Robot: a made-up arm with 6 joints. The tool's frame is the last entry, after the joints.
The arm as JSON. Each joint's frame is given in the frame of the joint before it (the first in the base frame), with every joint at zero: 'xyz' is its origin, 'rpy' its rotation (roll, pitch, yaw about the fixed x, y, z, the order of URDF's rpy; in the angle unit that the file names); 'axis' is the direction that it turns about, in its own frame. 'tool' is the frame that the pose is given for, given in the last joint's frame.
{
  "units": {
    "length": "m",
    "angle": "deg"
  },
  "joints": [
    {
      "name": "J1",
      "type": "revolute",
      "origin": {
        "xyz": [
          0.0,
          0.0,
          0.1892
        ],
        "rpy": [
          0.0,
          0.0,
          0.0
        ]
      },
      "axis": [
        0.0,
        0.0,
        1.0
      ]
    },
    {
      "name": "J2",
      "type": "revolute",
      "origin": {
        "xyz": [
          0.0,
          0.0,
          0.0
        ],
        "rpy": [
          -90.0,
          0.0,
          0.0
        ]
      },
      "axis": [
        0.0,
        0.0,
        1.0
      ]
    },
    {
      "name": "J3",
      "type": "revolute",
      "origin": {
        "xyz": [
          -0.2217,
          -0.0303,
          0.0
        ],
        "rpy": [
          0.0,
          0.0,
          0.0
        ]
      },
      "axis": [
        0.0,
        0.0,
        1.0
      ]
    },
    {
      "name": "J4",
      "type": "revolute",
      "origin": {
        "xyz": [
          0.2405,
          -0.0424,
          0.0
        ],
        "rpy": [
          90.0,
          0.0,
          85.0
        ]
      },
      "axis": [
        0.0,
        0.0,
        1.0
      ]
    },
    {
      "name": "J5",
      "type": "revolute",
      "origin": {
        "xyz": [
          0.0,
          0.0,
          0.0
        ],
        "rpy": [
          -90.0,
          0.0,
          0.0
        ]
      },
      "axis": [
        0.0,
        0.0,
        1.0
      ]
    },
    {
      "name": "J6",
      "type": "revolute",
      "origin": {
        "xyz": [
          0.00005,
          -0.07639,
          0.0
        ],
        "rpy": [
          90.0,
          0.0,
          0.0
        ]
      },
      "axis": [
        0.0,
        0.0,
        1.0
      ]
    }
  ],
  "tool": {
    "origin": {
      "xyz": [
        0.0,
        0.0,
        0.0
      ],
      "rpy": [
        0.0,
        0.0,
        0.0
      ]
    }
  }
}
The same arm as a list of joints. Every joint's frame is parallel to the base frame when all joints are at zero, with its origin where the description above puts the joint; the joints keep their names.
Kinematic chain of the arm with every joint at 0, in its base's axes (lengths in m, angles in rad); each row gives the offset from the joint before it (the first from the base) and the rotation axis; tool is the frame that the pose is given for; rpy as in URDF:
J1: xyz 0 0 0.1892 axis +z
J2: xyz 0 0 0 axis +y
J3: xyz -0.2217 0 0.0303 axis +y
J4: xyz 0.2405 0 0.0424 axis 0.996191 0 0.087199
J5: xyz 0 0 0 axis +y
J6: xyz 0.0761 0 0.0066 axis 0.996191 0 0.087199
tool: xyz 0 0 0 rpy 0 1.4835 0

